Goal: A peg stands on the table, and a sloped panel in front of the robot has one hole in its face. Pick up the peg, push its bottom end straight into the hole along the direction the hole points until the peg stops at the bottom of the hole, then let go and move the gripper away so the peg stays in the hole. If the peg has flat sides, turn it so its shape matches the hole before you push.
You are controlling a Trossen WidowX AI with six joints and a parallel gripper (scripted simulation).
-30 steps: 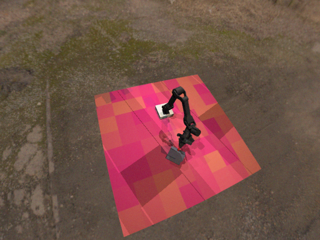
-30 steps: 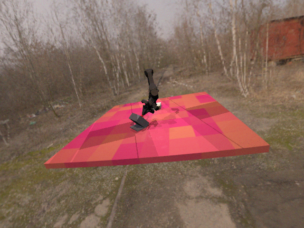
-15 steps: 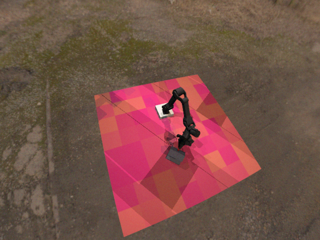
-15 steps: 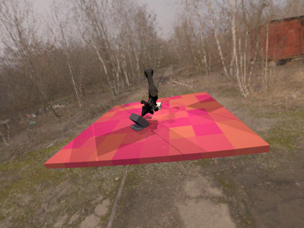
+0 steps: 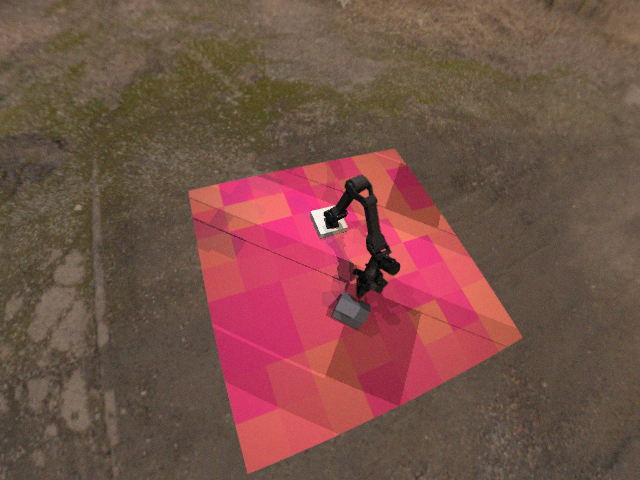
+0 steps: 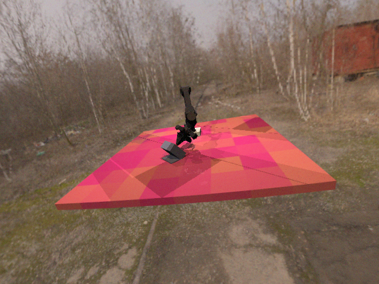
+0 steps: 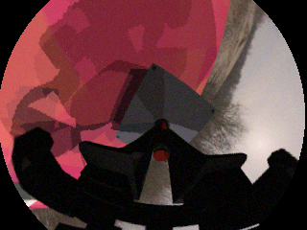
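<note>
The red peg is 1 cm to the left of my gripper tip, 1 cm behind it and 1 cm above it. From my gripper tip the other things lie so: grey sloped panel 3 cm ahead, 2 cm to the right, 2 cm below.
</note>
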